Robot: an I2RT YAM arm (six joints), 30 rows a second.
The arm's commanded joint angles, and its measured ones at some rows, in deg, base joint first. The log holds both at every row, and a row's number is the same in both.
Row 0, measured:
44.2, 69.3, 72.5, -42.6, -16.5, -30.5
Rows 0 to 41, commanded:
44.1, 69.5, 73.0, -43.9, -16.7, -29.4
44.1, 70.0, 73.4, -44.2, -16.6, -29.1
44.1, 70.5, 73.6, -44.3, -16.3, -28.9
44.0, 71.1, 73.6, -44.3, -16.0, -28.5
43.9, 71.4, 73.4, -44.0, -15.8, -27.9
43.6, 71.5, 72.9, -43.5, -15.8, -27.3
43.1, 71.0, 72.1, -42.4, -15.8, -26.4
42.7, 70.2, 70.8, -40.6, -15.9, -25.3
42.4, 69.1, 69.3, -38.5, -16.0, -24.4
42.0, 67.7, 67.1, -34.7, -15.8, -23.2
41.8, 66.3, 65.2, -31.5, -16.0, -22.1
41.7, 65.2, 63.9, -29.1, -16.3, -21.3
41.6, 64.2, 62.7, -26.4, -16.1, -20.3
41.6, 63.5, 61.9, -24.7, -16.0, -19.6
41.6, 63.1, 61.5, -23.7, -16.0, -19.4
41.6, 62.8, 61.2, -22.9, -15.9, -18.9
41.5, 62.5, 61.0, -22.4, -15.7, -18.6
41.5, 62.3, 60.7, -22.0, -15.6, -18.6
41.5, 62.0, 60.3, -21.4, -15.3, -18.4
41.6, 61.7, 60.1, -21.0, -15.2, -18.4
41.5, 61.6, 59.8, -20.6, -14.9, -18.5
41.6, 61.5, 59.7, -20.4, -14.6, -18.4
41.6, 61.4, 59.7, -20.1, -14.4, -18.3
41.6, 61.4, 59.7, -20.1, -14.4, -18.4
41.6, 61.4, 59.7, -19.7, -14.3, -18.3
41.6, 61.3, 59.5, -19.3, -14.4, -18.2
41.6, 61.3, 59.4, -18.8, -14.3, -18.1
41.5, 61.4, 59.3, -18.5, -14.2, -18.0
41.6, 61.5, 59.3, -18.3, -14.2, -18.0
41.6, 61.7, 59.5, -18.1, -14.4, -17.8
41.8, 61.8, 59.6, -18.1, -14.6, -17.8
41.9, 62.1, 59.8, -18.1, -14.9, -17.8
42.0, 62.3, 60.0, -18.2, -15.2, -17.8
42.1, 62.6, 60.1, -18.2, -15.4, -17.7
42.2, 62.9, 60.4, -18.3, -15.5, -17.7
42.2, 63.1, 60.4, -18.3, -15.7, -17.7
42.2, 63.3, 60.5, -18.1, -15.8, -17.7
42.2, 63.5, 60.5, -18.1, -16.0, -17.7
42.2, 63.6, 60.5, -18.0, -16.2, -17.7
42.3, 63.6, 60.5, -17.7, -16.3, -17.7
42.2, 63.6, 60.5, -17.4, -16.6, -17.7
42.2, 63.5, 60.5, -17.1, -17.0, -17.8
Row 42, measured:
42.2, 63.4, 60.4, -18.1, -15.7, -18.2
